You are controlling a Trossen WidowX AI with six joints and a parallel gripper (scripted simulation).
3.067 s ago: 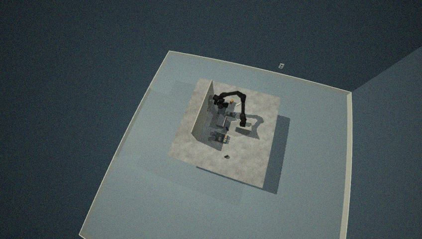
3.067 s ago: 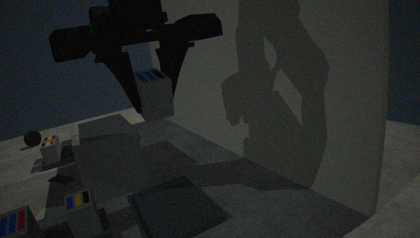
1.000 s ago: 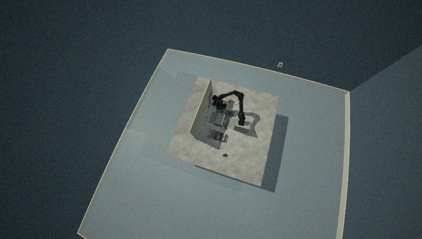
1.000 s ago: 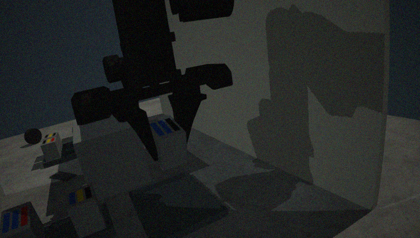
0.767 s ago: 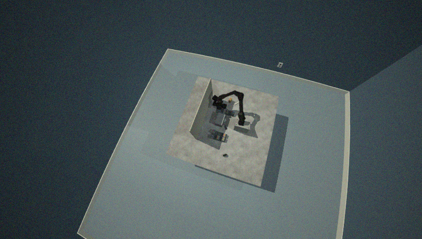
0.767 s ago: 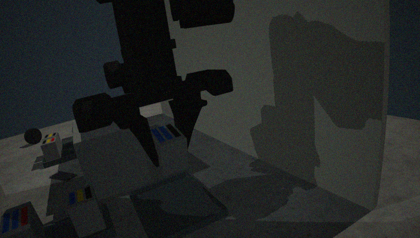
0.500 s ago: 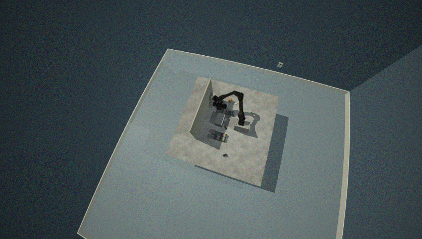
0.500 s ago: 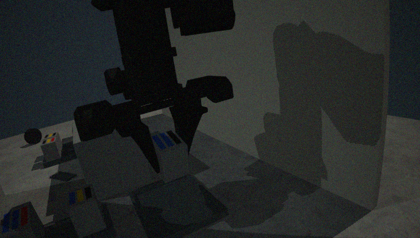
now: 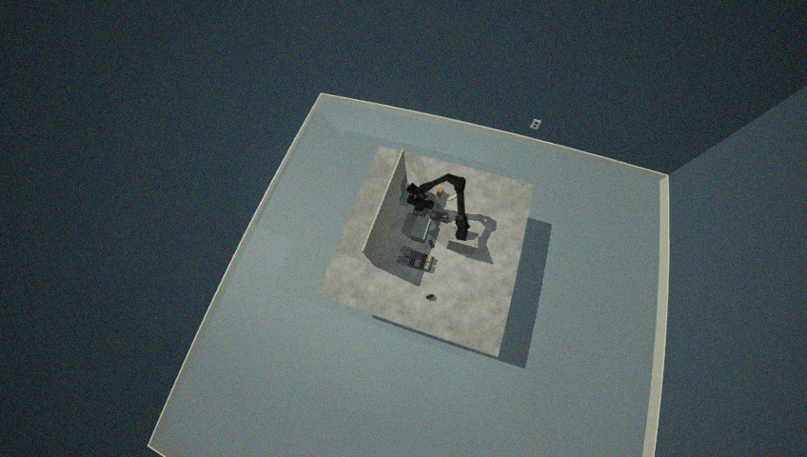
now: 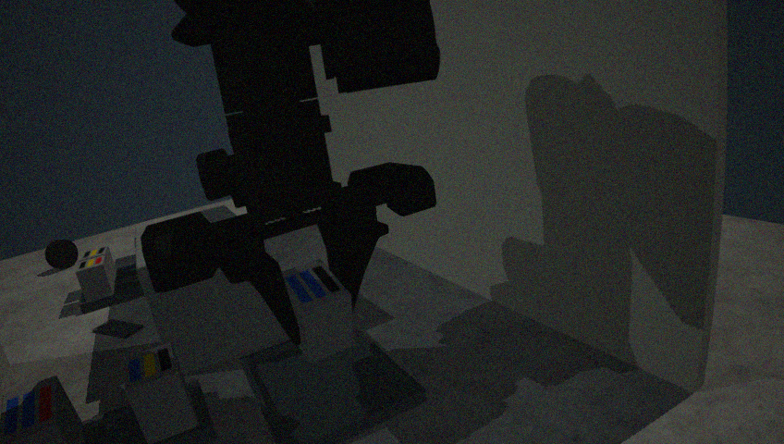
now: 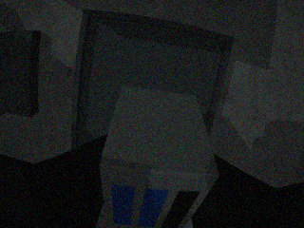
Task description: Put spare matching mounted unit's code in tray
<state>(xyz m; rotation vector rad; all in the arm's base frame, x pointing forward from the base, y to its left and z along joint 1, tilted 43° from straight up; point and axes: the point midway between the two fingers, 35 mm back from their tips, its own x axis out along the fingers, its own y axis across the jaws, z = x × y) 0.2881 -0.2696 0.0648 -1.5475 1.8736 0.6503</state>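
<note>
My gripper tip is 30 mm below the grey spare block. The rest, counted from my gripper tip: dark flat tray (10 mm behind, 40 mm below); upright wall (200 mm ahead, 140 mm to the left, 180 mm above).
</note>
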